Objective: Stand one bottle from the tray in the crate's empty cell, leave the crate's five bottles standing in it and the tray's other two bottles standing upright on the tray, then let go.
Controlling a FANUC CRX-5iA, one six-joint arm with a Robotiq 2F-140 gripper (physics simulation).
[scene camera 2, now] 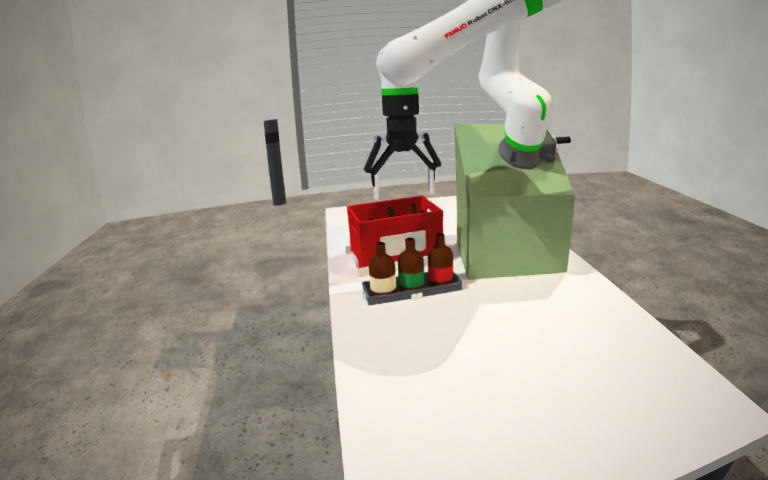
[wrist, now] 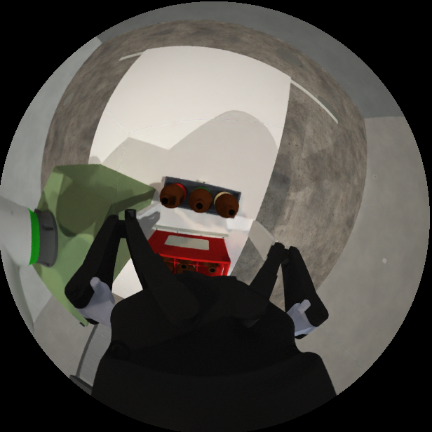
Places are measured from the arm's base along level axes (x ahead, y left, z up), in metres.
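Pixels of known places: gripper, fingertip midpoint: (scene camera 2: pixel 404 195); arm's base, link origin: (scene camera 2: pixel 520 153).
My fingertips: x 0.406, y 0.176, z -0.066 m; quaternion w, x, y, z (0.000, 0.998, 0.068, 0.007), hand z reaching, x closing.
Ahead of a thing's pixels: the offset from my fingertips to its top centre. "spot": to the spot under its first point. Level surfaces: height alone.
My gripper (scene camera 2: pixel 404 190) (wrist: pixel 206 219) is open and empty, its fingertips above the red crate @(0.009 m ahead, 0.258 m right, 0.116 m down) (scene camera 2: pixel 362 244) (wrist: pixel 219 246) in the scene view. Bottle necks show inside the crate, one neck @(spot: 0.016 m ahead, 0.288 m right, 0.136 m down) (scene camera 2: pixel 390 211) near the middle. In the wrist view the gripper body hides much of the crate, so the empty cell cannot be made out. The dark tray @(spot: 0.053 m ahead, 0.041 m left, 0.273 m down) (scene camera 2: pixel 391 296) (wrist: pixel 193 185) holds three upright brown bottles: a cream-labelled bottle @(0.071 m ahead, 0.004 m right, 0.131 m down) (scene camera 2: pixel 381 268) (wrist: pixel 226 205), a green-labelled bottle @(0.011 m back, 0.015 m right, 0.131 m down) (scene camera 2: pixel 410 267) (wrist: pixel 200 200) and a red-labelled bottle @(0.100 m back, 0.030 m right, 0.131 m down) (scene camera 2: pixel 440 261) (wrist: pixel 172 196).
The green pedestal (scene camera 2: pixel 515 232) (wrist: pixel 85 200) carrying the arm stands close beside the crate and tray, rising higher than both. The white table @(0.291 m down) (scene camera 2: pixel 481 384) (wrist: pixel 200 80) extends beyond the tray, away from the crate. A dark post (scene camera 2: pixel 274 164) stands beyond the table's left edge.
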